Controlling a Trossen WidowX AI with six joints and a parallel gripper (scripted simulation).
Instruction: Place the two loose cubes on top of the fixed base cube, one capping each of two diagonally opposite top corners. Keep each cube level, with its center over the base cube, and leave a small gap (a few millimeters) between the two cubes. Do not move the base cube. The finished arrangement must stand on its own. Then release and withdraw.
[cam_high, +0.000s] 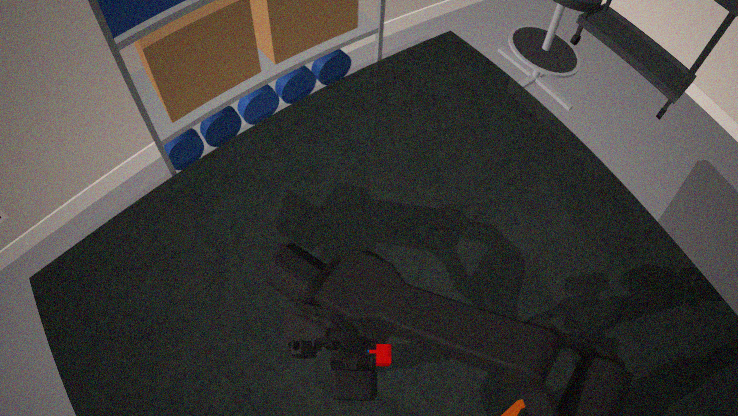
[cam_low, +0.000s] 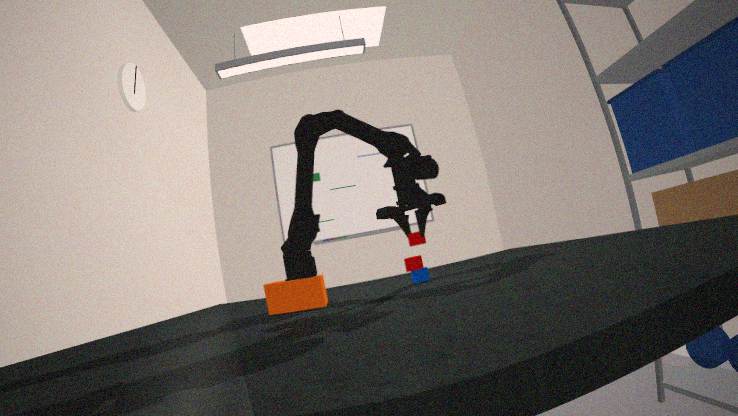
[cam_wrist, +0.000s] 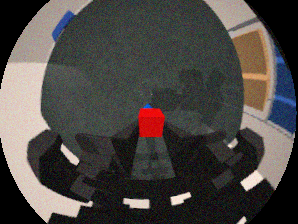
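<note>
The blue cube is 10 mm behind my gripper tip, 20 mm to the right of it and 100 mm below it.
</note>
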